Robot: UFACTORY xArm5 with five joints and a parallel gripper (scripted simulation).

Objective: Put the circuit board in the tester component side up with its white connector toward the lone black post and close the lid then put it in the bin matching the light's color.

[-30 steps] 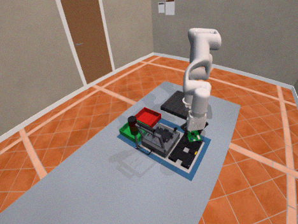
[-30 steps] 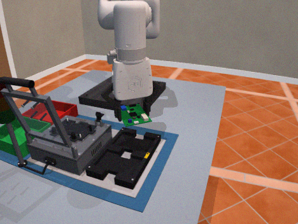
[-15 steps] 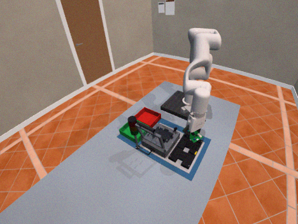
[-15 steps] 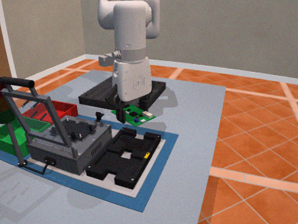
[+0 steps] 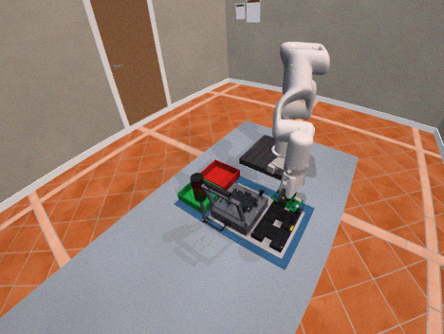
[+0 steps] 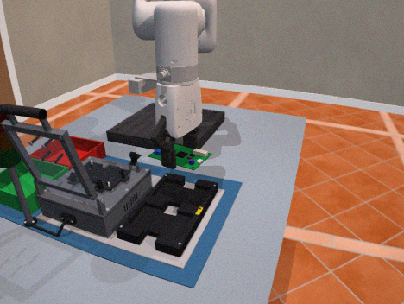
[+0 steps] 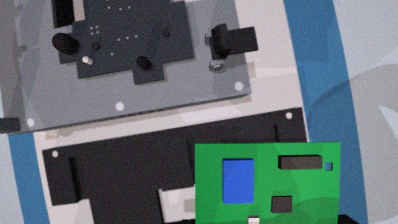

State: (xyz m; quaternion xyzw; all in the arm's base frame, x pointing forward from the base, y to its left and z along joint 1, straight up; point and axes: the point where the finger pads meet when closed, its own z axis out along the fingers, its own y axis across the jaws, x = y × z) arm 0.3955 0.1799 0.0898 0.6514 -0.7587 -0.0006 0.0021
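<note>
My gripper is now right at the green circuit board. The rest, counted from my hand: red bin (370 mm to the right, 110 mm below, 40 mm behind); then black catch (110 mm to the right, 40 mm below); then clear lid (190 mm ahead, 170 mm to the right, 60 mm above).
</note>
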